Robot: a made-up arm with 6 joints.
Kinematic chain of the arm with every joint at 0, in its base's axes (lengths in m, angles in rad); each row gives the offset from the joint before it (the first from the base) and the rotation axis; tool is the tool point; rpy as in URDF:
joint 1: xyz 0 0 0.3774 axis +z
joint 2: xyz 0 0 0 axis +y
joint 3: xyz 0.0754 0 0.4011 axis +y
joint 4: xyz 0.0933 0 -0.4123 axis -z
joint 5: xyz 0 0 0 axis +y
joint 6: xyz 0.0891 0 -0.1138 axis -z
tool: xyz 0 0 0 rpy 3.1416 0 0
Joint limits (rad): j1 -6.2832..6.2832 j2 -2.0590..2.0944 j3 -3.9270..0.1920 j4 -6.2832..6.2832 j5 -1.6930..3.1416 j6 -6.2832..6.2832
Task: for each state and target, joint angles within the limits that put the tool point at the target. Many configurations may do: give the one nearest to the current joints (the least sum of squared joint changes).
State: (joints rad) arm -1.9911 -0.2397 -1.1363 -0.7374 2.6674 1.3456
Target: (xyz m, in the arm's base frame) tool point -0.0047 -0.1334 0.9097
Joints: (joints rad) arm -1.4021 -0.6021 -1.5386 -0.2234 2.8010 1.3456
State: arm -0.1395 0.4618 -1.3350 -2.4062 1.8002 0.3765
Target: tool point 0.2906 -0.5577 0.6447
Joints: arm -0.9150 0.1803 -1.1402 -2.2290 1.9510 0.3765
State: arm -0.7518 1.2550 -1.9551 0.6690 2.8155 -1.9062
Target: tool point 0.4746 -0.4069 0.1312
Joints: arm -0.8349 1.3361 -2.0231 0.6775 2.7543 -1.9062
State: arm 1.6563 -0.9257 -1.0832 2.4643 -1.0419 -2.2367
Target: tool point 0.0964 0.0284 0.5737
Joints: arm 1.4374 -1.1506 -0.3586 2.4291 -1.1467 -2.2367
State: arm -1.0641 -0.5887 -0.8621 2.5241 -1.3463 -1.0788
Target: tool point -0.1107 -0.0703 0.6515
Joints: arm -1.6190 -0.9501 -0.5279 2.2153 -1.2891 -1.0788
